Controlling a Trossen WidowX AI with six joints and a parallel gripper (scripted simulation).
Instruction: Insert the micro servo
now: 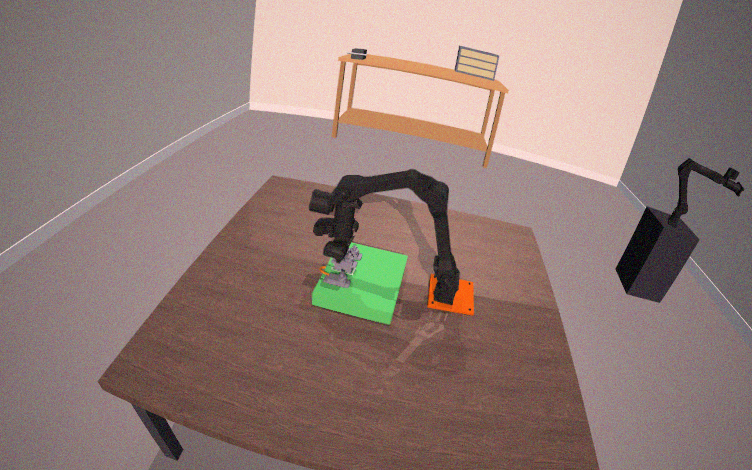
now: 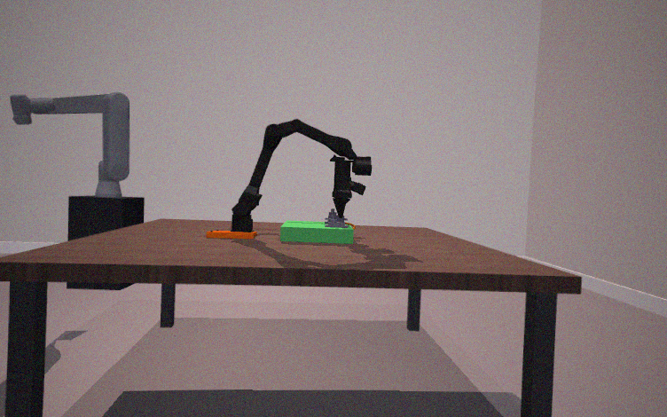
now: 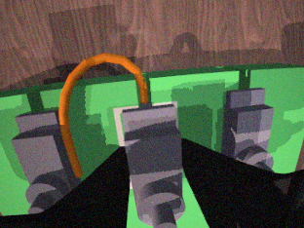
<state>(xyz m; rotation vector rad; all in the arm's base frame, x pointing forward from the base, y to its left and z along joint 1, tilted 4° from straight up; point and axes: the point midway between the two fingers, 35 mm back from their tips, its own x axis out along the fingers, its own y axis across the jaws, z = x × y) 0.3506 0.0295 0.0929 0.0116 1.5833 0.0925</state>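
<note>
Now: gripper tip 12 cm past the green deck, 1 cm to the left of it and 5 cm above it.
</note>
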